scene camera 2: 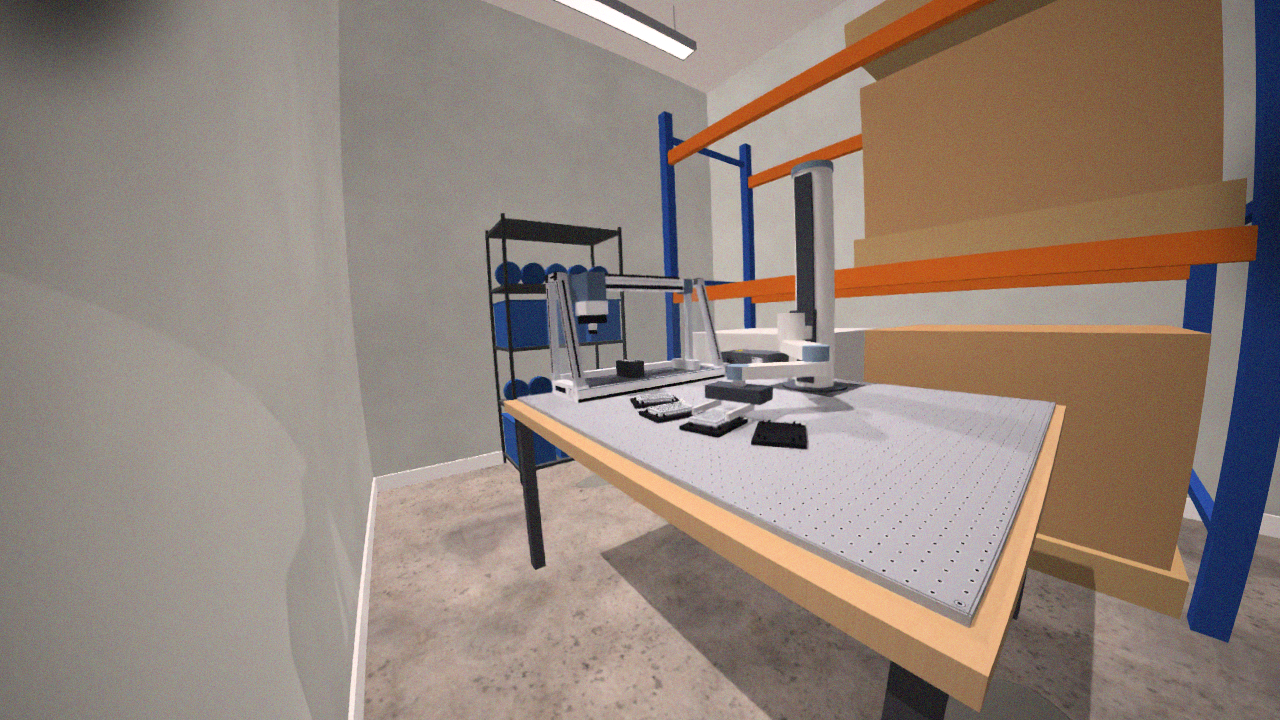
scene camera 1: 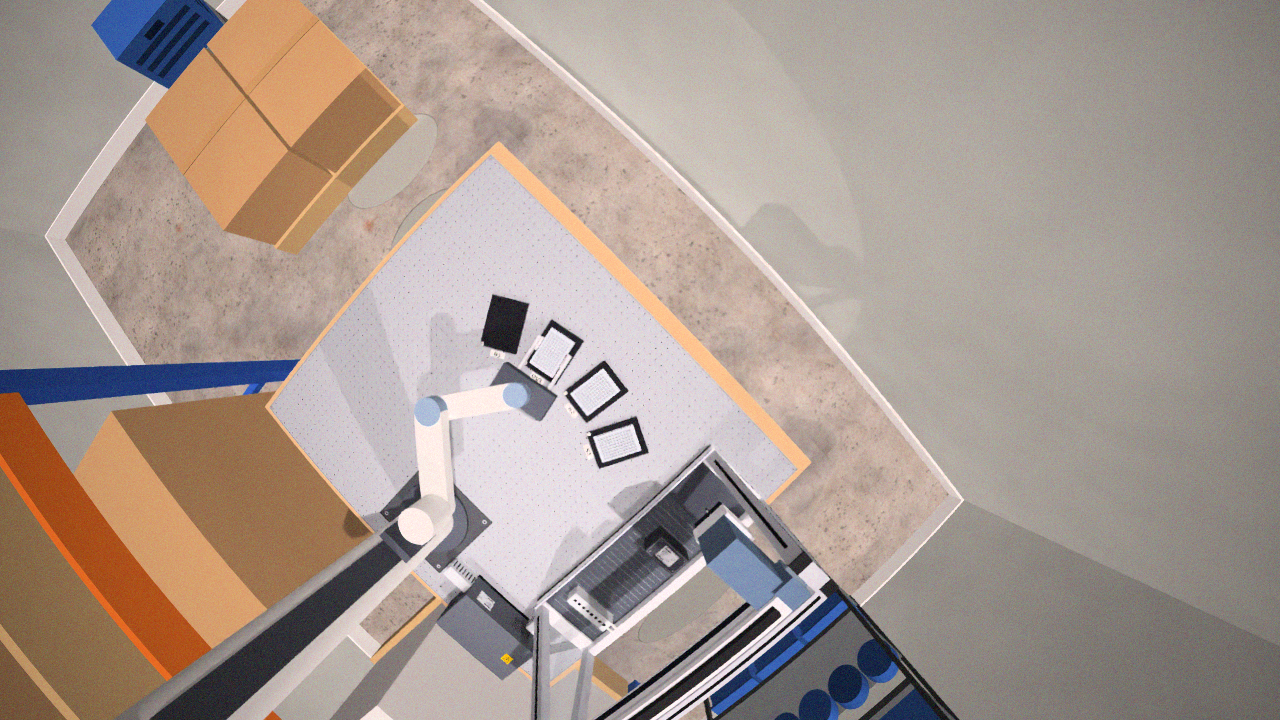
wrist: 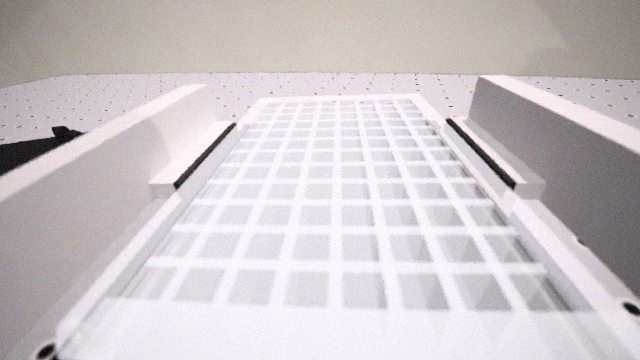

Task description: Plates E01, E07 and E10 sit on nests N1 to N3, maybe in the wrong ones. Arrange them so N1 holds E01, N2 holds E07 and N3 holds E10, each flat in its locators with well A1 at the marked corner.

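Frame: origin at the arm's base, x ahead, y left, z up, level; millimetres.
Seen in the pictures: gripper, fingertip midpoint: (scene camera 2: 709,414) (scene camera 1: 555,345) (wrist: 337,106); arm's base at its link origin: (scene camera 2: 814,389).
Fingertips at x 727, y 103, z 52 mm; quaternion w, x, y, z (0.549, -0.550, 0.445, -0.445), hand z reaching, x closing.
Note:
Pixels of each thing's top centre, then the offset from my fingertips to it. "spot": a spot on its surface instead. Level surfaces: height alone.
- white well plate at its top centre: (wrist: 337,147) (scene camera 2: 714,414) (scene camera 1: 551,352) dx -24, dy -5, dz -6 mm
- second plate at its top centre: (scene camera 1: 594,392) (scene camera 2: 670,406) dx -15, dy -183, dz -13 mm
- third plate at its top centre: (scene camera 1: 617,444) (scene camera 2: 655,396) dx -78, dy -343, dz -13 mm
- empty black nest at its top centre: (scene camera 2: 780,427) (scene camera 1: 502,323) dx -75, dy +167, dz -17 mm
- perforated table top at its surface level: dz -39 mm
- gantry machine at a spot on its surface: (scene camera 1: 626,537) spot: dx -266, dy -575, dz +10 mm
- dark grey box at a spot on its surface: (scene camera 1: 487,626) spot: dx -799, dy -477, dz +76 mm
My gripper (scene camera 1: 552,351) (scene camera 2: 721,411) (wrist: 337,106) is shut on a white well plate (scene camera 1: 549,354) (scene camera 2: 716,416) (wrist: 330,215), one finger along each long side. The plate looks level over a black nest (scene camera 1: 569,330) (scene camera 2: 714,431); it seems at or slightly above it, the exact gap hidden. A second plate (scene camera 1: 596,391) (scene camera 2: 669,409) sits in the neighbouring nest. A third plate (scene camera 1: 617,442) (scene camera 2: 656,396) sits in the nest nearest the gantry. An empty black nest (scene camera 1: 505,324) (scene camera 2: 779,434) (wrist: 25,151) lies on the other side. Plate names, nest labels and A1 corners are too small to read.
The arm (scene camera 1: 435,456) (scene camera 2: 813,277) stands on the perforated table top (scene camera 1: 501,214) (scene camera 2: 895,474). A gantry machine (scene camera 1: 626,537) (scene camera 2: 644,376) stands beyond the third plate. A dark grey box (scene camera 1: 487,626) stands near the arm base. Shelving and cardboard boxes (scene camera 1: 277,116) (scene camera 2: 1029,429) stand around the table.

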